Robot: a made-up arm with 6 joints. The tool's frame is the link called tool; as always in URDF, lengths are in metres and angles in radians. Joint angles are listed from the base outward. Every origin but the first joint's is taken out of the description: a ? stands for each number. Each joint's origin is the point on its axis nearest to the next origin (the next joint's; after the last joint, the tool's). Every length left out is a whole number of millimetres.
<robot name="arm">
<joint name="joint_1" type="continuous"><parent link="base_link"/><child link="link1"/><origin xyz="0 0 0.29"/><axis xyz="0 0 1"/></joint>
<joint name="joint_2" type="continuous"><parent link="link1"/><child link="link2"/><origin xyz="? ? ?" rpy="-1.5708 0 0"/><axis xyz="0 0 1"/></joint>
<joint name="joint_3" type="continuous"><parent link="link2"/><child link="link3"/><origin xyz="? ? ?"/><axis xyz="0 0 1"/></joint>
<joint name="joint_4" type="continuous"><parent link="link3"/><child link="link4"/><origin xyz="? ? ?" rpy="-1.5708 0 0"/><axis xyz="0 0 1"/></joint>
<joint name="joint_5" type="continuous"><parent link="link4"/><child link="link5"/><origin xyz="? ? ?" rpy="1.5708 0 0"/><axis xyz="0 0 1"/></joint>
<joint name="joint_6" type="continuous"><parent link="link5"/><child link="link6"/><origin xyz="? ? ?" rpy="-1.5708 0 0"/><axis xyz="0 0 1"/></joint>
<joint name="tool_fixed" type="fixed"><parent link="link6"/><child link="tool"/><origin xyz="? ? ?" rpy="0 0 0"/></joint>
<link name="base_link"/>
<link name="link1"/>
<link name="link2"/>
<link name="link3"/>
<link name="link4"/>
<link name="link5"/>
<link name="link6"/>
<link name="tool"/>
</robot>
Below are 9 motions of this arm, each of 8 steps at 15 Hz.
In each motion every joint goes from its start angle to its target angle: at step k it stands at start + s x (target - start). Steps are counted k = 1, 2, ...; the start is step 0. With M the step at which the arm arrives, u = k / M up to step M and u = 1 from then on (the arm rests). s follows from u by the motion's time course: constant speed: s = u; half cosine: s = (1 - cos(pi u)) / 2; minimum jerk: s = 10 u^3 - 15 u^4 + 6 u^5.
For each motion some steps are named. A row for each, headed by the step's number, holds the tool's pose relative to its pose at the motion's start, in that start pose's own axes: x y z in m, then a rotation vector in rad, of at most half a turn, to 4 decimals.
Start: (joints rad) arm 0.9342 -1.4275 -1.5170 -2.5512 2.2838 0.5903
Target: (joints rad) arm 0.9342 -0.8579 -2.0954 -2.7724 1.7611 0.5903
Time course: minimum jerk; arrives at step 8
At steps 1, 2, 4, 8:
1: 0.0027 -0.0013 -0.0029 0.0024 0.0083 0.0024
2: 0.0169 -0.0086 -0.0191 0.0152 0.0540 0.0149
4: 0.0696 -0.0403 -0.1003 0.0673 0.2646 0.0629
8: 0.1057 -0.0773 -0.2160 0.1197 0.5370 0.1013

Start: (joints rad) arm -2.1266 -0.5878 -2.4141 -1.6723 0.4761 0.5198
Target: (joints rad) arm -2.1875 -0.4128 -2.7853 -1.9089 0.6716 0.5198
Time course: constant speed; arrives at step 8
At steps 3, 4, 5, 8:
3: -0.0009 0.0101 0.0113 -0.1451 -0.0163 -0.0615
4: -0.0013 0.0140 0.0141 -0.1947 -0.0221 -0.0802
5: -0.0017 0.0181 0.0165 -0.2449 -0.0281 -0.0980
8: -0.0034 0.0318 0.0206 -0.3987 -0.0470 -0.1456

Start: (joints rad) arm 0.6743 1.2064 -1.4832 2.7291 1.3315 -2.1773
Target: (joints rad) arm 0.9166 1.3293 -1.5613 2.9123 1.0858 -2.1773
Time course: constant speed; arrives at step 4
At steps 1, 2, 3, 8:
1: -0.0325 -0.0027 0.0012 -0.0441 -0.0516 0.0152
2: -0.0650 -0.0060 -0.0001 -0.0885 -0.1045 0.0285
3: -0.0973 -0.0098 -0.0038 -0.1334 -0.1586 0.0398
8: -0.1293 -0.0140 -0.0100 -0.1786 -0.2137 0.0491

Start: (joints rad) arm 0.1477 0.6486 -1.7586 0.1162 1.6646 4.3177
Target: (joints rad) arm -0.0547 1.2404 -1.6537 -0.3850 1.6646 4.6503
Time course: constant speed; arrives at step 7
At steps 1, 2, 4, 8:
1: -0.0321 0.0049 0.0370 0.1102 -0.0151 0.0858
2: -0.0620 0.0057 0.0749 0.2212 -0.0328 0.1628
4: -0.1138 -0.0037 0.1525 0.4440 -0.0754 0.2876
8: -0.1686 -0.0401 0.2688 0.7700 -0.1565 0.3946

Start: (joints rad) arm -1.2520 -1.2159 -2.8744 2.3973 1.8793 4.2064
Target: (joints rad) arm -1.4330 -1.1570 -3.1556 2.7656 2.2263 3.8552
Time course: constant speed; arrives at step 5
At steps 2, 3, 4, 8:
2: 0.0151 -0.0271 0.0516 0.1535 0.2160 -0.1866
3: 0.0241 -0.0438 0.0733 0.2184 0.3349 -0.2778
4: 0.0338 -0.0623 0.0919 0.2744 0.4607 -0.3669
8: 0.0439 -0.0820 0.1072 0.3205 0.5932 -0.4535

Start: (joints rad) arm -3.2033 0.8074 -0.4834 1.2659 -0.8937 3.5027
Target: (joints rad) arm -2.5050 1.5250 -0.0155 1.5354 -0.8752 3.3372
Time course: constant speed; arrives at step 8
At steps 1, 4, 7, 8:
1: 0.0320 -0.0110 -0.0010 0.0591 -0.0090 -0.1682
4: 0.0903 -0.0568 -0.0102 0.2371 -0.1346 -0.6608
7: 0.1000 -0.0943 -0.0299 0.4187 -0.4047 -1.1025
8: 0.0969 -0.1010 -0.0400 0.4808 -0.5256 -1.2304

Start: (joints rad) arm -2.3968 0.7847 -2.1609 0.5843 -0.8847 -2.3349
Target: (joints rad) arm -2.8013 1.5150 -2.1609 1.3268 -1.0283 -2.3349
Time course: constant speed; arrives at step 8
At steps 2, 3, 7, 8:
2: -0.0463 -0.1308 -0.0081 0.2306 -0.1744 -0.0172
3: -0.0755 -0.1928 -0.0238 0.3422 -0.2746 -0.0298
7: -0.2080 -0.3936 -0.1621 0.7576 -0.7451 -0.1103
8: -0.2390 -0.4282 -0.2130 0.8531 -0.8769 -0.1388

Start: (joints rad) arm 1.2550 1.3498 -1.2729 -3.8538 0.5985 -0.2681
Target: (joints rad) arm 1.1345 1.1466 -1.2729 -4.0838 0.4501 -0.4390
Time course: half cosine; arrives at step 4
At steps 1, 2, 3, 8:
1: -0.0029 -0.0126 -0.0087 0.0070 0.0008 -0.0489
2: -0.0085 -0.0430 -0.0319 0.0283 0.0092 -0.1687
3: -0.0123 -0.0732 -0.0580 0.0552 0.0278 -0.2900
8: -0.0133 -0.0855 -0.0697 0.0677 0.0387 -0.3404

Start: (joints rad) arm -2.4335 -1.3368 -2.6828 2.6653 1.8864 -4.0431
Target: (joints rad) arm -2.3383 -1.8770 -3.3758 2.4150 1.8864 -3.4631
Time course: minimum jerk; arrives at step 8
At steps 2, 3, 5, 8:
2: -0.0093 0.0276 0.0492 -0.0577 0.1006 0.0025
3: -0.0145 0.0800 0.1262 -0.1336 0.2743 -0.0012
5: 0.0307 0.2393 0.2892 -0.2153 0.7441 -0.0661
8: 0.0950 0.3378 0.3540 -0.1856 1.0194 -0.1525

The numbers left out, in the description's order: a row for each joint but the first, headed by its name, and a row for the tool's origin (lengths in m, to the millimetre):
joint_2: 0 0 0
joint_3: 0.057 -0.303 0
joint_4: 0.049 0.217 0
joint_5: 0 0 0
joint_6: 0.102 0.13 0
tool: 0 0 0

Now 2 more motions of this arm.
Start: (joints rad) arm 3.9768 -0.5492 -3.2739 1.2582 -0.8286 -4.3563
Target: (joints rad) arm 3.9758 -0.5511 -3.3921 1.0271 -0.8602 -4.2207
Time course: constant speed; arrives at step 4
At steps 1, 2, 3, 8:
1: -0.0168 0.0013 -0.0017 -0.0060 -0.0642 0.0158
2: -0.0334 0.0024 -0.0044 -0.0126 -0.1285 0.0317
3: -0.0498 0.0033 -0.0080 -0.0198 -0.1930 0.0475
8: -0.0660 0.0040 -0.0125 -0.0276 -0.2575 0.0631

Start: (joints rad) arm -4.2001 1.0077 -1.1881 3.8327 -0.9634 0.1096
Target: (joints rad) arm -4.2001 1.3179 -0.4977 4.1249 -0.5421 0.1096
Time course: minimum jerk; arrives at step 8
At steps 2, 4, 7, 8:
2: 0.0015 -0.0080 0.0174 0.0189 0.0333 0.0721
4: 0.0194 -0.0443 0.0759 0.1339 0.1395 0.3541
7: 0.0661 -0.0965 0.1220 0.3733 0.2299 0.6830
8: 0.0681 -0.0982 0.1230 0.3831 0.2323 0.6931

